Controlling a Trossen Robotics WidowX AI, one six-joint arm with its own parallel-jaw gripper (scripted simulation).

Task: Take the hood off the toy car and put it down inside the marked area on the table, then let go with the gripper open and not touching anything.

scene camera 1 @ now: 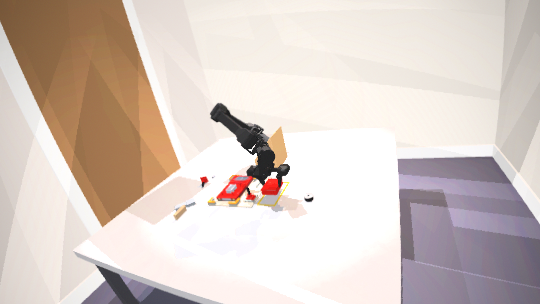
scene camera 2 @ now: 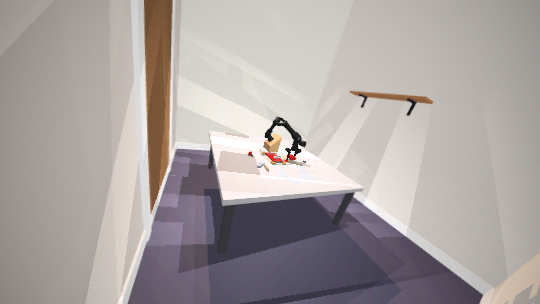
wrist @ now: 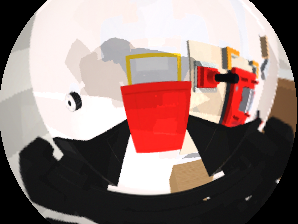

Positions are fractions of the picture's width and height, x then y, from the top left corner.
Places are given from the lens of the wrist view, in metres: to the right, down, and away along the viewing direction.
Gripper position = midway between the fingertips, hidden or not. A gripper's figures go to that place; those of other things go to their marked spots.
my gripper (wrist: 0.53,0.53): 0.01, 0.01, 0.10
red hood (wrist: 0.53,0.51): 0.01, 0.00, 0.07
toy car (wrist: 0.77,0.52): 0.18, 0.01, 0.10
The marked spots on the toy car and the red hood are 0.17 m apart.
